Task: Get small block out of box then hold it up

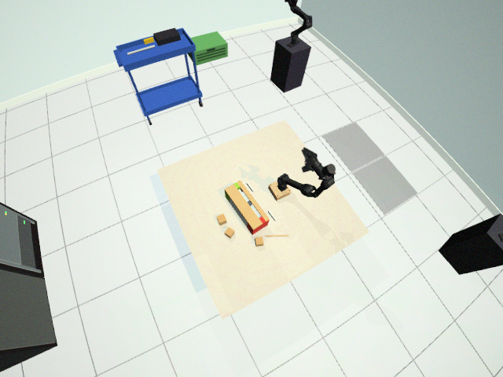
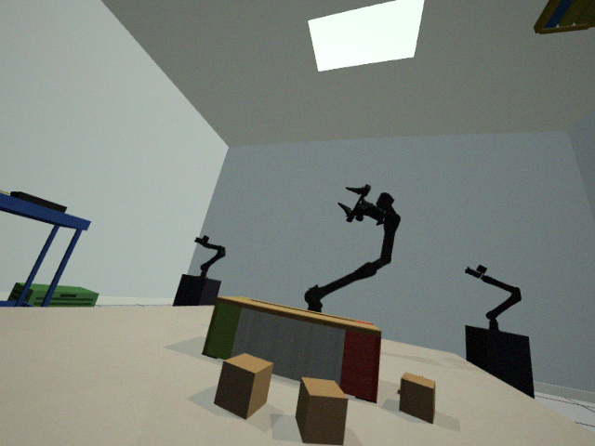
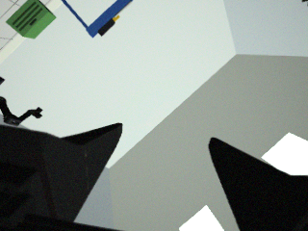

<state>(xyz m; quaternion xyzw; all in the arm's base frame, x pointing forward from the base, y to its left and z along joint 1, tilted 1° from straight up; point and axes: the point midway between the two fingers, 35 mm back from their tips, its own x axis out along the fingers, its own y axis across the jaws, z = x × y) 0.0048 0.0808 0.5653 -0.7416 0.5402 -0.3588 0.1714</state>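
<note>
Now: gripper tip 570 mm above the box, 300 mm short of it and 60 mm to the left of it.
</note>
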